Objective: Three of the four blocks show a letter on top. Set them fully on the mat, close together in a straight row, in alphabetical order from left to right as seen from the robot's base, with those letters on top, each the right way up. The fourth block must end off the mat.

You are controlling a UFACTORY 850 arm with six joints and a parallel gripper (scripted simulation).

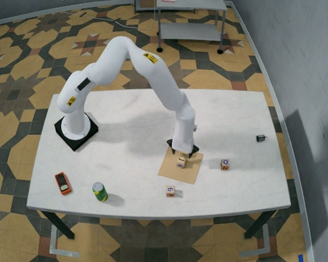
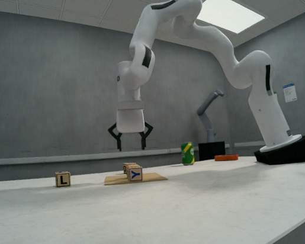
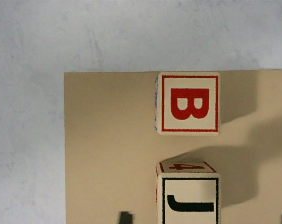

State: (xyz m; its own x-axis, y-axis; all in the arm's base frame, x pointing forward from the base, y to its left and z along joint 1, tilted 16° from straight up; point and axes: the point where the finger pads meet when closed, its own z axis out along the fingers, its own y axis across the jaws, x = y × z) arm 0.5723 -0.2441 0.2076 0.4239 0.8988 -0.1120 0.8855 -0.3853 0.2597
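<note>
The Q block lies 24 cm ahead of my hand, 5 cm to the right of it and 9 cm below it. The rest, counted from my hand: tan mat 11 cm below; green can 44 cm behind, 16 cm to the right, 5 cm below; J block 9 cm below.
</note>
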